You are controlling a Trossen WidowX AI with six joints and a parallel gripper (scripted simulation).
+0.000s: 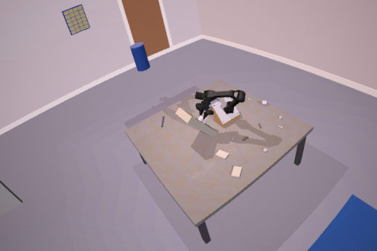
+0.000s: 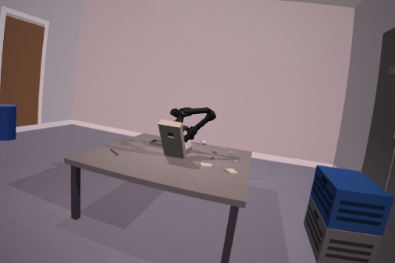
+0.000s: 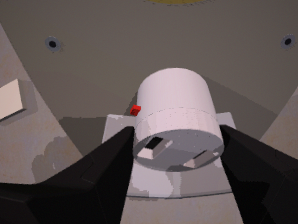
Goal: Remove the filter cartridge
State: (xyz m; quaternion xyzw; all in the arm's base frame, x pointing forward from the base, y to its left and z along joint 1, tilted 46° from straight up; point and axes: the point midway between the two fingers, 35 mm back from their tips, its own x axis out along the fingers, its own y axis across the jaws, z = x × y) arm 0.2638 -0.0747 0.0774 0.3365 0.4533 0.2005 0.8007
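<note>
My gripper tip is now 5 cm short of the service panel and 2 cm above it. Round my gripper tip: white round filter cartridge right at my gripper tip; shallow grey tray 34 cm behind, 29 cm to the right, 18 cm below.
</note>
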